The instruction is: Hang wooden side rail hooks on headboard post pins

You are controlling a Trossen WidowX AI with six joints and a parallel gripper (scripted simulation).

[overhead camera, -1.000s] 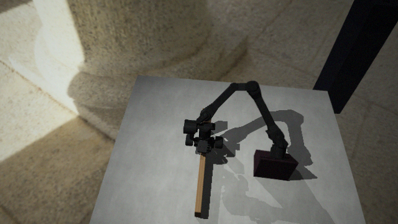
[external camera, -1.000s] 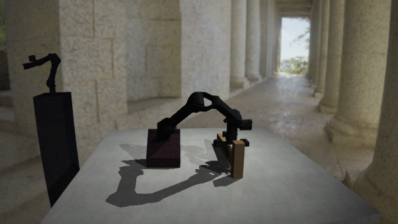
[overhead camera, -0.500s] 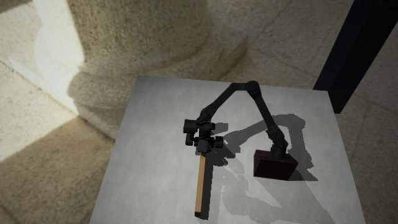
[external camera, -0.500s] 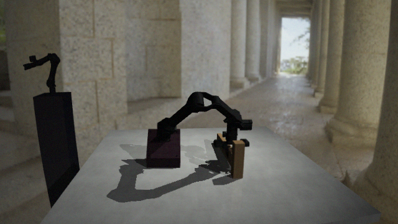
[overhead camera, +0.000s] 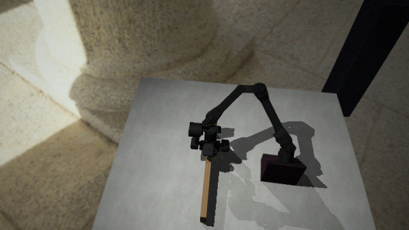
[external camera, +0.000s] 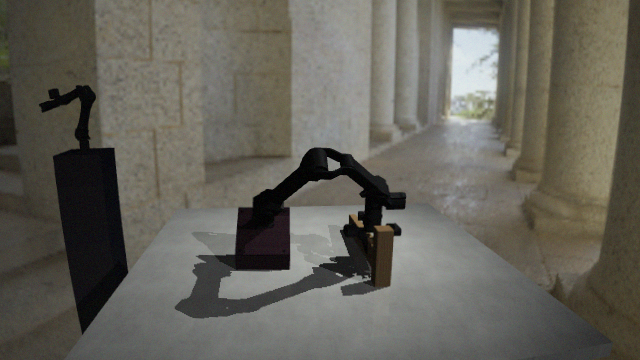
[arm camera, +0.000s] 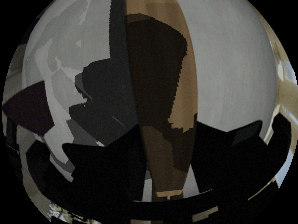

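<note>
The wooden headboard post lies 1 cm behind my gripper tip, 14 cm to the right of it and 4 cm above it.
</note>
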